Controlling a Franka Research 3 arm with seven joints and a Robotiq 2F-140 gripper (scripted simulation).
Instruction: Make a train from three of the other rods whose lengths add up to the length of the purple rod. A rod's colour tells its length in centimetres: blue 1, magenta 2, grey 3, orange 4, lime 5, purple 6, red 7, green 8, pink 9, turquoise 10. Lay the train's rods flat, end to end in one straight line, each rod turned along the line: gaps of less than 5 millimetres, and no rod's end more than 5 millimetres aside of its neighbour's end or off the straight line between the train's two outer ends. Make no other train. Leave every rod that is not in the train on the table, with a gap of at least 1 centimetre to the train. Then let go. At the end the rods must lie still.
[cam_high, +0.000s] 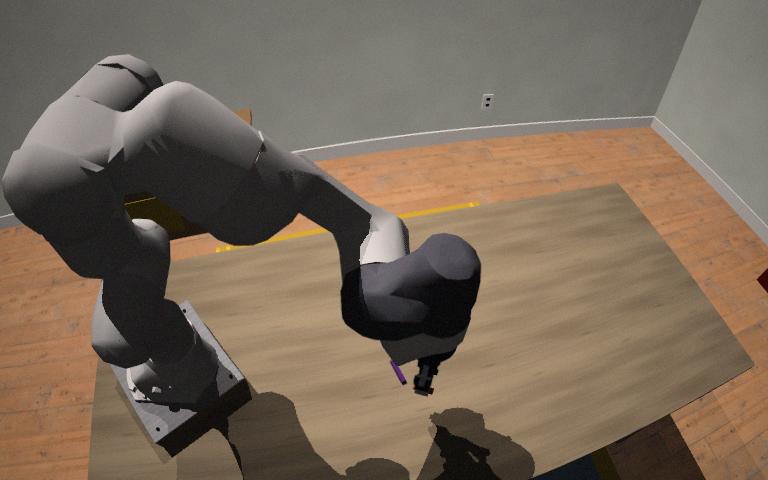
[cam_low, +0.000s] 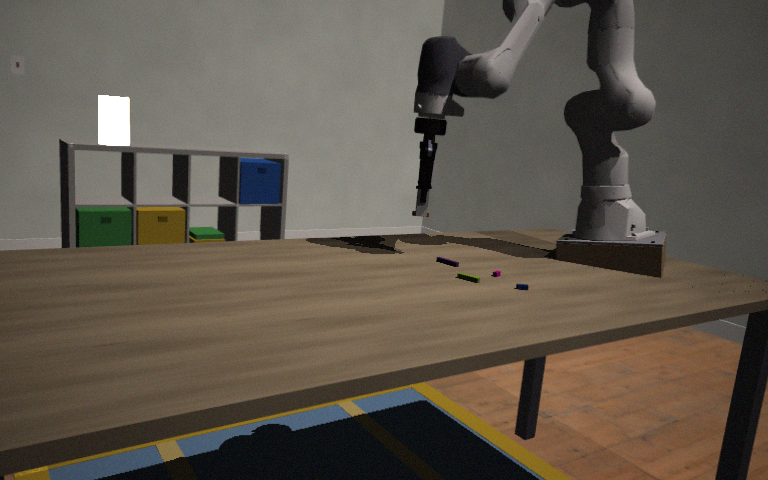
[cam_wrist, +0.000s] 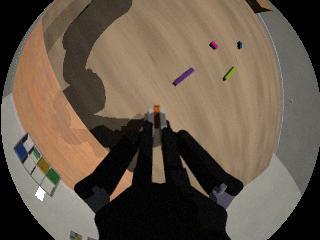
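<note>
Now: hand 22 cm to the right of the lime rod, 13 cm above it and 4 cm short of it. Also, from my hand: magenta rod 22 cm to the left, 13 cm below, 5 cm behind; purple rod 13 cm below, 10 cm to the left, 1 cm behind; orange rod 3 cm below.
</note>
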